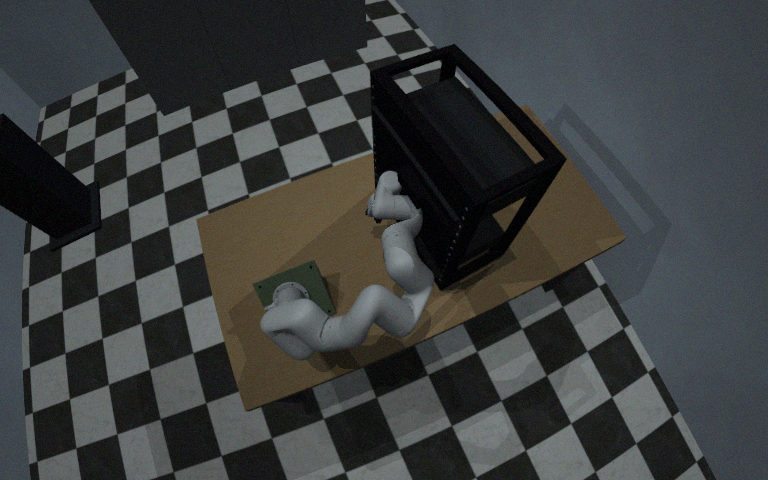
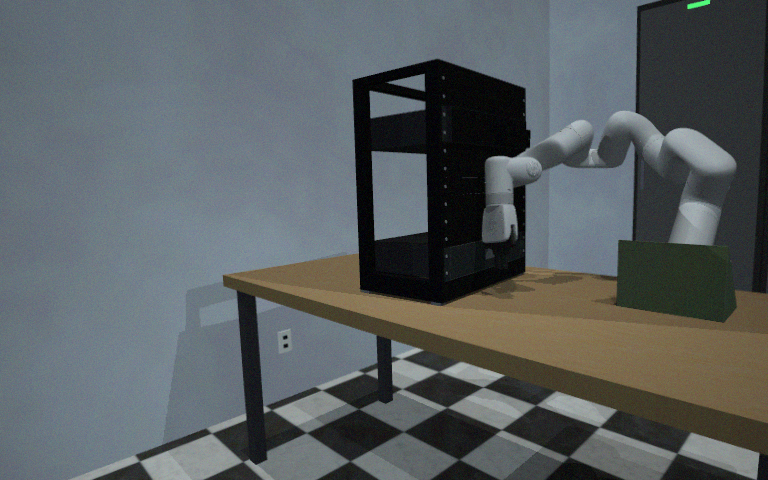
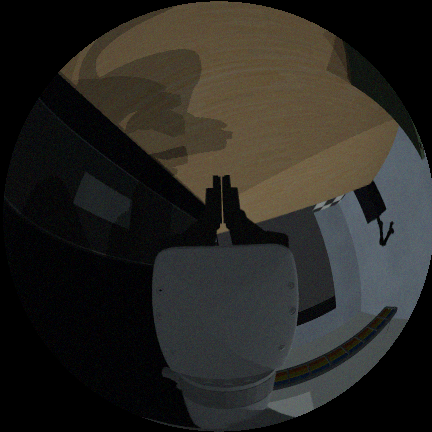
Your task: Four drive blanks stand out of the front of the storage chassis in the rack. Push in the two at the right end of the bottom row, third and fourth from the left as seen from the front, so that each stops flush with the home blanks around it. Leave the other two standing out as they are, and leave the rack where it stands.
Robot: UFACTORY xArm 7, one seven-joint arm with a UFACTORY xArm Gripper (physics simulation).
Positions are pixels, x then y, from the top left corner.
Scene:
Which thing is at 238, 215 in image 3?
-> My gripper.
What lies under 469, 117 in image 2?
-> A black rack.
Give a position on a black rack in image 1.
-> At 454, 160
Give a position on a black rack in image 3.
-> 92, 206

